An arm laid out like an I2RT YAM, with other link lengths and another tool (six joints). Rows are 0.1 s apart.
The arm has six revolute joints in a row. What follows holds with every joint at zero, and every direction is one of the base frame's. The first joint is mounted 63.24 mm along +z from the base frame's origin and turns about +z. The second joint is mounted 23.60 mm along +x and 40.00 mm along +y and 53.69 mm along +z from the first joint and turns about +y. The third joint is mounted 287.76 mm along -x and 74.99 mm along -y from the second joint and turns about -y. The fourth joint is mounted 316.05 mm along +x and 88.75 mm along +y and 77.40 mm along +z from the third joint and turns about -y. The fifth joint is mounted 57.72 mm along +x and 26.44 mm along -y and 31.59 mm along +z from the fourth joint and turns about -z. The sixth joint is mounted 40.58 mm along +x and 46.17 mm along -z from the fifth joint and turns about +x. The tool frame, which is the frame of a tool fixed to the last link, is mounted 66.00 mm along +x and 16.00 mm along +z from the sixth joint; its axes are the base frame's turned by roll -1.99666, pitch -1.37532 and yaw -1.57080 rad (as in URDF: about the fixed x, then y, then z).
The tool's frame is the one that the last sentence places.
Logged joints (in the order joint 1, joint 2, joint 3, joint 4, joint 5, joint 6), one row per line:
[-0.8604, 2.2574, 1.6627, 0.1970, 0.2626, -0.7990]
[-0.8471, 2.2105, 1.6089, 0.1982, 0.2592, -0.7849]
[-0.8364, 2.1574, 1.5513, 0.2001, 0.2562, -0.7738]
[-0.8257, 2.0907, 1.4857, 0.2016, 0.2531, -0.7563]
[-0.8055, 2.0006, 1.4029, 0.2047, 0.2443, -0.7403]
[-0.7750, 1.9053, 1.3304, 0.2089, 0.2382, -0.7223]
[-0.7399, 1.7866, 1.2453, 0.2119, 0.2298, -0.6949]
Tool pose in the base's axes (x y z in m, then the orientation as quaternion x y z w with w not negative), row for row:
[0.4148, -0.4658, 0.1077, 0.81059, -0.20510, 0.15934, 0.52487]
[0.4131, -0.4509, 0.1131, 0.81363, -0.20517, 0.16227, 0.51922]
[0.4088, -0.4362, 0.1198, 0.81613, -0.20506, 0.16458, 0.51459]
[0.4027, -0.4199, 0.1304, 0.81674, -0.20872, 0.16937, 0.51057]
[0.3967, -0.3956, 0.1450, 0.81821, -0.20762, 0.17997, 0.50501]
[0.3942, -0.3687, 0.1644, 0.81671, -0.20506, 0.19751, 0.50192]
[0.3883, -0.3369, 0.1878, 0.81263, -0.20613, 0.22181, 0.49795]
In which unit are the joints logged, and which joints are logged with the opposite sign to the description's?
The joints are logged in radians. Opposite sign: joint 4.
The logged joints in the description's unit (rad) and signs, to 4 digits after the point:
[-0.8604, 2.2574, 1.6627, -0.1970, 0.2626, -0.7990]
[-0.8471, 2.2105, 1.6089, -0.1982, 0.2592, -0.7849]
[-0.8364, 2.1574, 1.5513, -0.2001, 0.2562, -0.7738]
[-0.8257, 2.0907, 1.4857, -0.2016, 0.2531, -0.7563]
[-0.8055, 2.0006, 1.4029, -0.2047, 0.2443, -0.7403]
[-0.7750, 1.9053, 1.3304, -0.2089, 0.2382, -0.7223]
[-0.7399, 1.7866, 1.2453, -0.2119, 0.2298, -0.6949]

